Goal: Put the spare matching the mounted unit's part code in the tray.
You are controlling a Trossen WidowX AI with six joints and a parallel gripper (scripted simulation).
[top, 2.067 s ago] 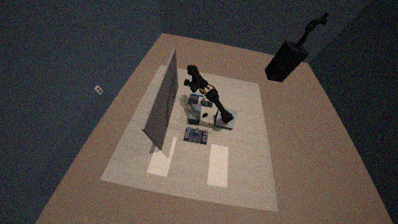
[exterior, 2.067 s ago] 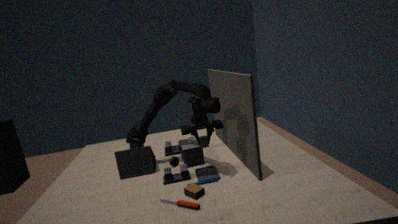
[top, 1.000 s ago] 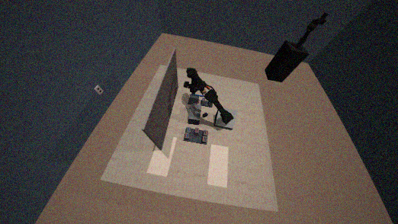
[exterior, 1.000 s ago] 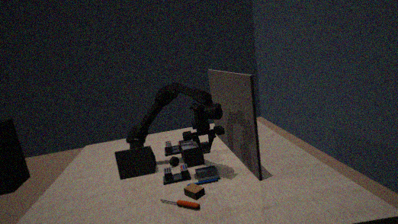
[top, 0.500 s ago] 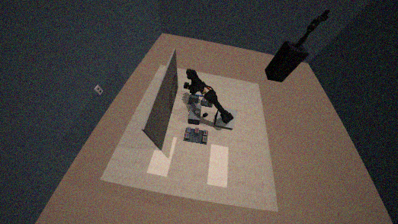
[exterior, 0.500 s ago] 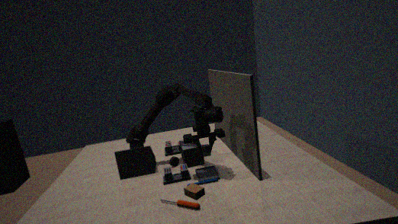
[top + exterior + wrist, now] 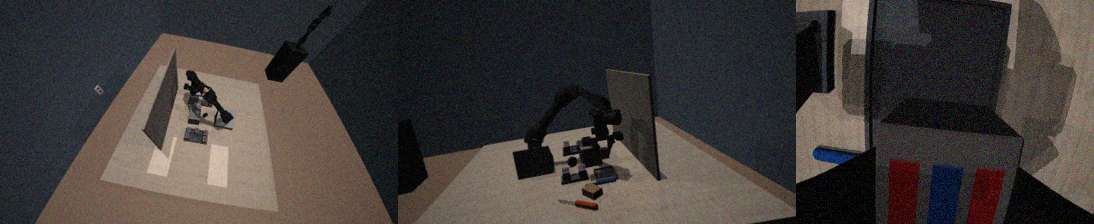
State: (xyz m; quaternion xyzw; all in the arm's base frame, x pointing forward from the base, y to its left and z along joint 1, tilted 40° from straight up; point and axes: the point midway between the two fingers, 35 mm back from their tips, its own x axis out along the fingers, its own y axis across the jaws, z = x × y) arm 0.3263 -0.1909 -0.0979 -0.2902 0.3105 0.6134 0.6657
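The tray is 10 mm behind my gripper tip, 10 mm to the left of it and 90 mm below it. From my gripper tip the other things lie so: brown cardboard box: 90 mm behind, 140 mm to the right, 80 mm below; blue marker pen: 40 mm behind, 70 mm to the right, 90 mm below; dark spare block: 30 mm above.
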